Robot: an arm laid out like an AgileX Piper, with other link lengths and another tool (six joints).
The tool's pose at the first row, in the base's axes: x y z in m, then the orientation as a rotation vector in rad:
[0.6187, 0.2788, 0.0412, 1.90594, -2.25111, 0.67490]
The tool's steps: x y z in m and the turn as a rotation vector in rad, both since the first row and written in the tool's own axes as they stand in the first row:
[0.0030, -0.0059, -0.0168, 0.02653, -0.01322, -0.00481]
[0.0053, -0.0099, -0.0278, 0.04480, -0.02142, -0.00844]
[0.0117, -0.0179, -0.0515, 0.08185, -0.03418, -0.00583]
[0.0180, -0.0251, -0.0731, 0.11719, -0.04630, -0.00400]
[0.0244, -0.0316, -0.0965, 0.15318, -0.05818, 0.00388]
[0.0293, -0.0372, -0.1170, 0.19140, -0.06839, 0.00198]
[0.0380, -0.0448, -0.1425, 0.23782, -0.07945, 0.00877]
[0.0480, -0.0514, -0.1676, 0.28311, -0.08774, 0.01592]
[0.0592, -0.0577, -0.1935, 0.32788, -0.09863, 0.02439]
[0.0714, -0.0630, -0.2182, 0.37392, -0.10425, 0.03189]
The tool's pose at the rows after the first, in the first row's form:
[0.6205, 0.2822, 0.0588, 1.93280, -2.25584, 0.69703]
[0.6217, 0.2841, 0.0706, 1.95095, -2.25800, 0.71308]
[0.6235, 0.2870, 0.0961, 1.97468, -2.27088, 0.75050]
[0.6250, 0.2892, 0.1196, 1.99780, -2.28192, 0.78663]
[0.6254, 0.2921, 0.1446, -1.98293, 2.26316, -0.81223]
[0.6258, 0.2953, 0.1661, -1.96922, 2.22301, -0.83669]
[0.6263, 0.2969, 0.1941, -1.94071, 2.18222, -0.86721]
[0.6258, 0.2972, 0.2219, -1.91231, 2.14381, -0.89880]
[0.6245, 0.2968, 0.2508, -1.88190, 2.10561, -0.92584]
[0.6224, 0.2951, 0.2787, -1.85260, 2.06757, -0.95896]

